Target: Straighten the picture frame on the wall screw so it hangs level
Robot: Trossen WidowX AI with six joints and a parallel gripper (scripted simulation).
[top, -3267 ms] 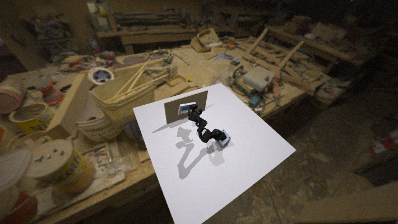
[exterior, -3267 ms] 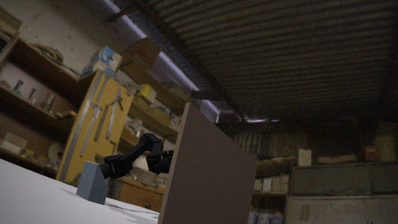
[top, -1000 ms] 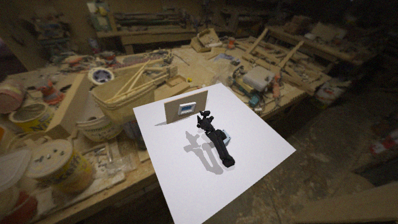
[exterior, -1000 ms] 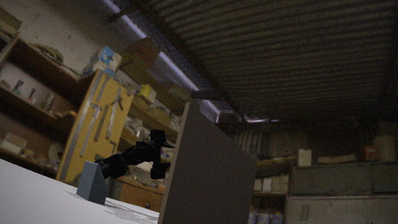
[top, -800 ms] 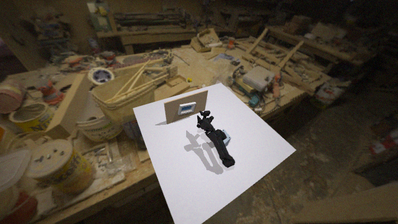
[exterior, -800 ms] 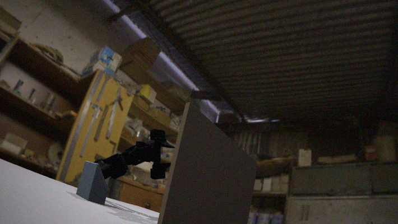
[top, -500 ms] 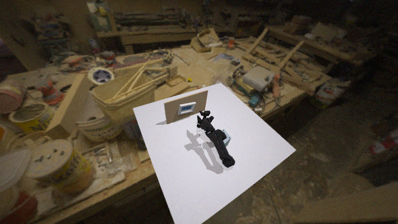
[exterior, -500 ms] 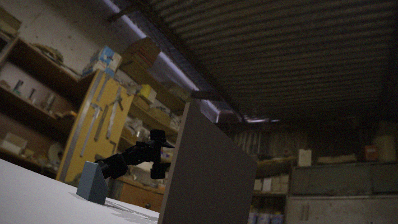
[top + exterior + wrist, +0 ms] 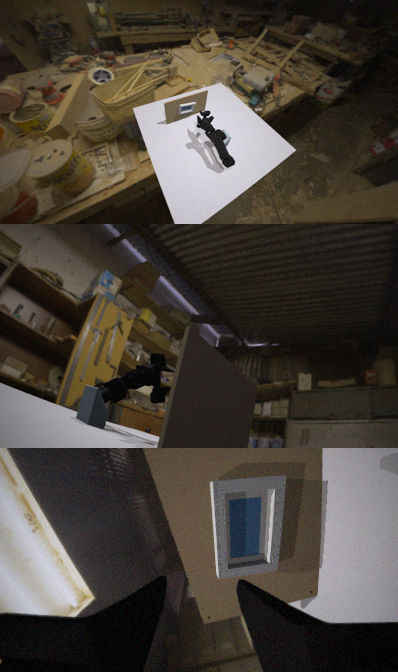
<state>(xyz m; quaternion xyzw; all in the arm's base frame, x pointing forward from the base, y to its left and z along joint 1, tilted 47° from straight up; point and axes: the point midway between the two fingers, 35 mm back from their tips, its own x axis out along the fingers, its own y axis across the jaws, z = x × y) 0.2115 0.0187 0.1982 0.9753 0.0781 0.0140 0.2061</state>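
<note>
Right now the picture frame is 190 mm ahead of my gripper tip, 90 mm below it and 40 mm to the left of it. Round my gripper tip: board (200 mm ahead, 100 mm below, 30 mm to the left).
</note>
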